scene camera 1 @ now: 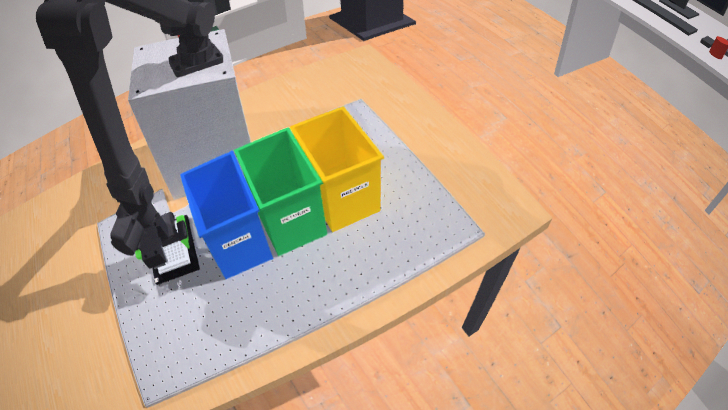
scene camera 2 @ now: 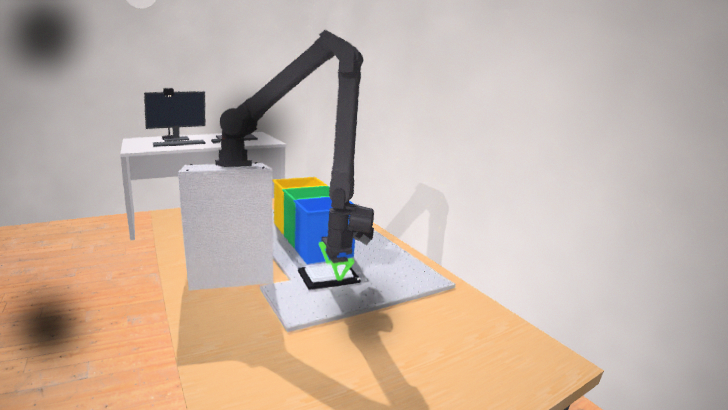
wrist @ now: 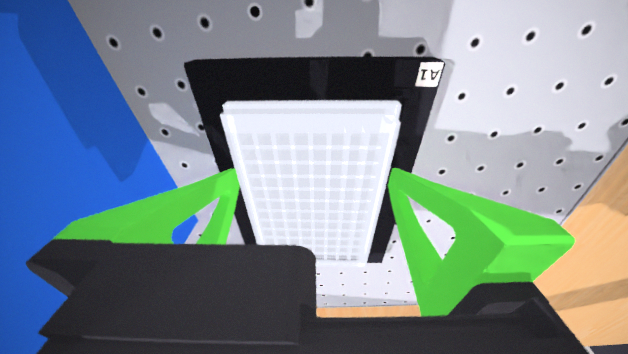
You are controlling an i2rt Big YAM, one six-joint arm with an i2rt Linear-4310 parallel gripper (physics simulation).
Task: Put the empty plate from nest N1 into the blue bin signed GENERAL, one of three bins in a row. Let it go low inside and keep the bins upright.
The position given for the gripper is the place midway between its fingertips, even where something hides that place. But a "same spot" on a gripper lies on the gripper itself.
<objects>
The gripper shows in scene camera 1, in scene camera 2 [334, 272] and in the wrist view. A blue bin shows in scene camera 1, in scene camera 2 and in the wrist view [79, 150]. One and the same spot on the gripper: [scene camera 1: 182, 233] is [wrist: 79, 283]. The same spot on the blue bin: [scene camera 1: 224, 211] is [scene camera 2: 300, 252].
</objects>
